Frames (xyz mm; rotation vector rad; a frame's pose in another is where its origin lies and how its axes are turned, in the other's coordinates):
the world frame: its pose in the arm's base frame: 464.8 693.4 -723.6 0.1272 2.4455 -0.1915
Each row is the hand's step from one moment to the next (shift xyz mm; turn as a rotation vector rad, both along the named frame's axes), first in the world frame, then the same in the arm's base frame.
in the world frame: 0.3 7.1 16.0 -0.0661 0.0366 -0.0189
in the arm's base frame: 10.7 4.3 -13.2 0.0442 0.0365 0.0527
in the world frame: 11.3 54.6 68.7 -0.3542 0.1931 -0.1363
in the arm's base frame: 41.8 42.5 -65.4 0.2148 0.1984 0.3095
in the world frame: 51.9 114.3 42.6 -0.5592 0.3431 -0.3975
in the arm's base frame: 2.7 107.4 -77.6 0.2310 0.3820 0.6238
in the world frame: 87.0 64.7 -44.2 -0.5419 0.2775 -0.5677
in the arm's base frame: -85.4 74.9 -28.5 0.1024 0.3471 0.7496
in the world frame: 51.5 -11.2 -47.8 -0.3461 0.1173 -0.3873
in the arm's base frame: -71.0 -0.7 4.8 0.0416 0.1669 0.5039
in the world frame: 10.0 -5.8 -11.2 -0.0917 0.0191 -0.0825
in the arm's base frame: -15.5 -3.4 2.8 0.0219 0.0290 0.1194
